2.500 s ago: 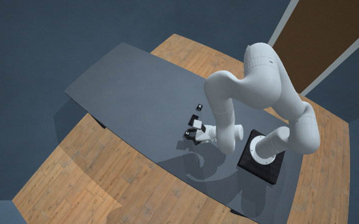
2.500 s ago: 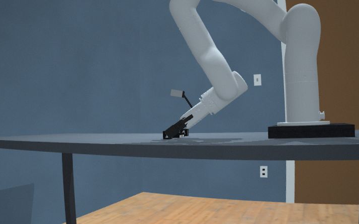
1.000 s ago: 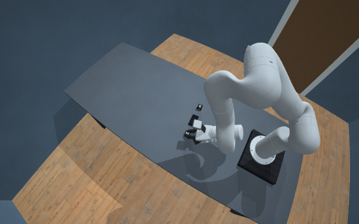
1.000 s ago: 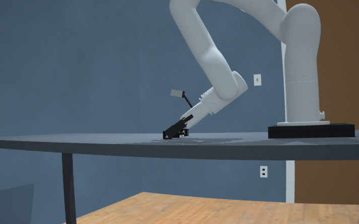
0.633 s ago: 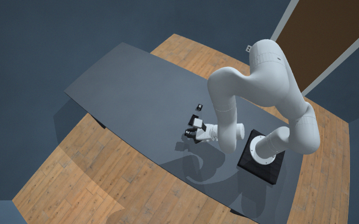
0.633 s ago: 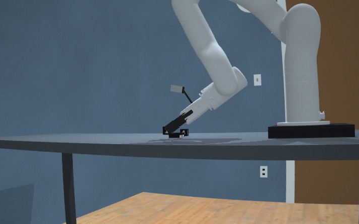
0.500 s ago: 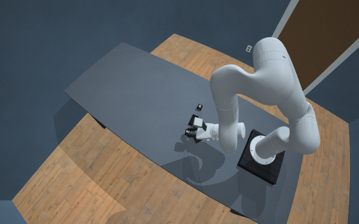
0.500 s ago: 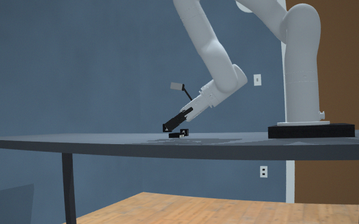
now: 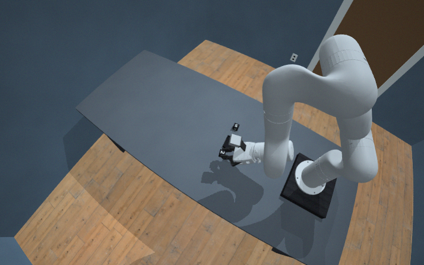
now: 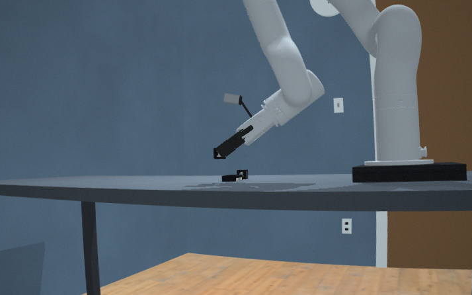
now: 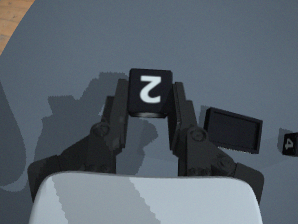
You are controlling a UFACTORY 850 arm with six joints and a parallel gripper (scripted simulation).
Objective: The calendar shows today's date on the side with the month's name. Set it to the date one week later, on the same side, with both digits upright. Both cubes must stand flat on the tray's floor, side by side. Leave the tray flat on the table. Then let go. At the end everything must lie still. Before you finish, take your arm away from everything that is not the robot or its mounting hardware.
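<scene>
My hand is 10 mm short of the calendar cube, 10 mm to the right of it and 10 mm above it. From my hand the other things lie so: black tray (50 mm ahead, 90 mm to the right, 80 mm below).
</scene>
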